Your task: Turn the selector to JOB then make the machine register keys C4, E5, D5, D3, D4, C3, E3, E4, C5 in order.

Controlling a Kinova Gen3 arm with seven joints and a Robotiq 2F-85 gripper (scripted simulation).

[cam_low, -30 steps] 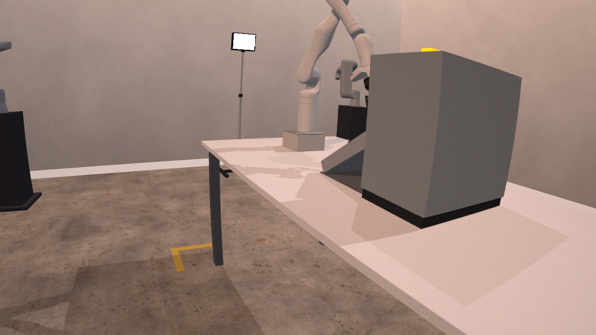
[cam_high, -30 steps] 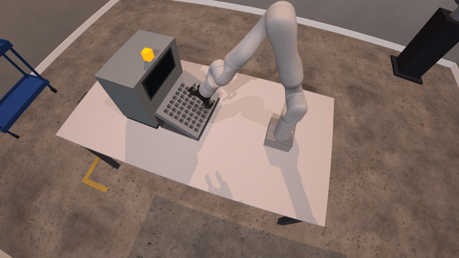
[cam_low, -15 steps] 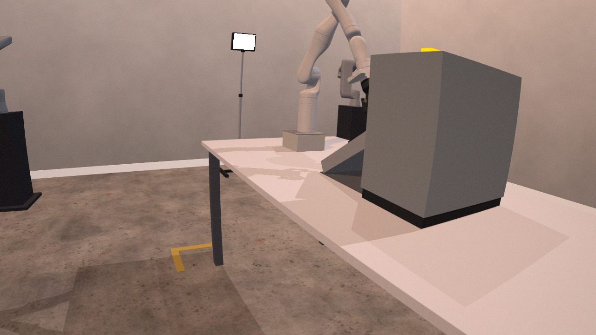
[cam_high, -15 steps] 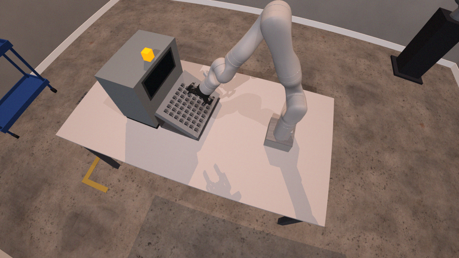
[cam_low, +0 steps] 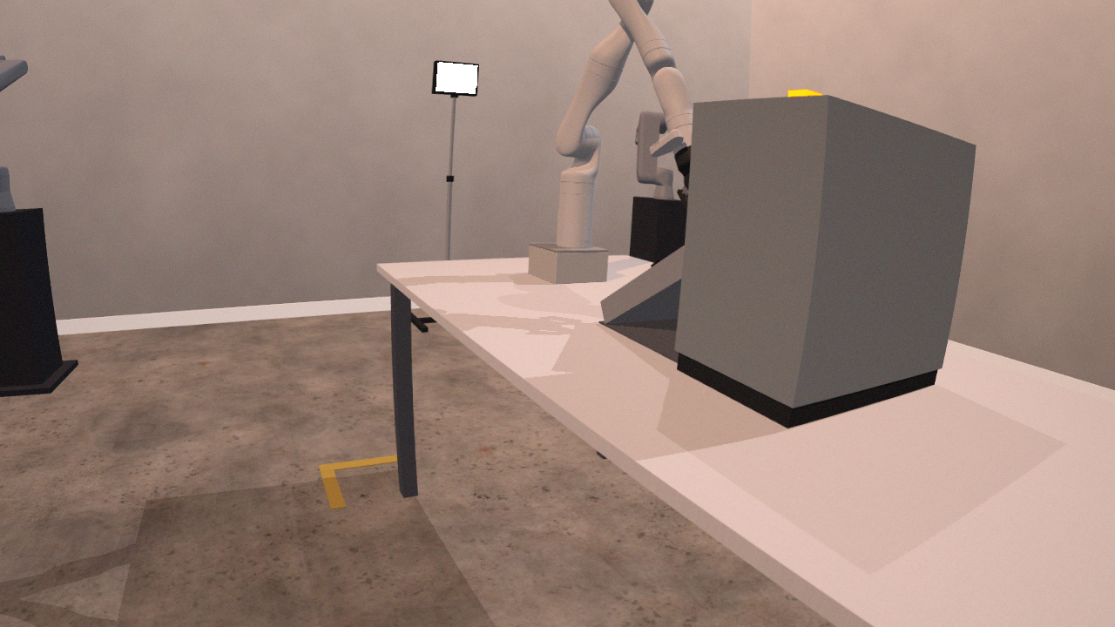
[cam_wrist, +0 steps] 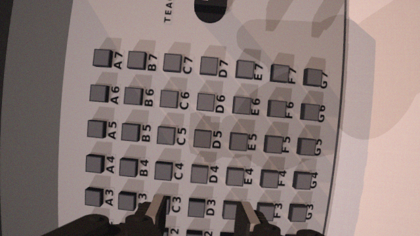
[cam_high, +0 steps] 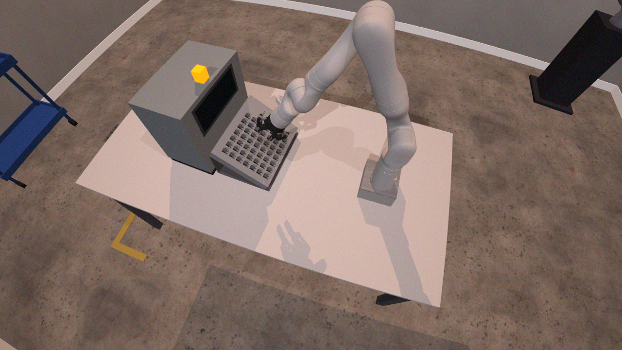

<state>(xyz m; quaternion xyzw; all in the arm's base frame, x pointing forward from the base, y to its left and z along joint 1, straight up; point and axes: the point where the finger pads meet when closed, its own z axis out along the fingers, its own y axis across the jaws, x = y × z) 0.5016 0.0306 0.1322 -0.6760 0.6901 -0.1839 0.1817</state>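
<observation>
Now: the key D5 60 mm ahead of my hand, 40 mm to the right of it and 110 mm below it. Round my hand: key: 90 mm ahead, 90 mm below; then key D3: 60 mm ahead, 30 mm to the left, 110 mm below; then key E3: 30 mm ahead, 30 mm to the left, 120 mm below.
</observation>
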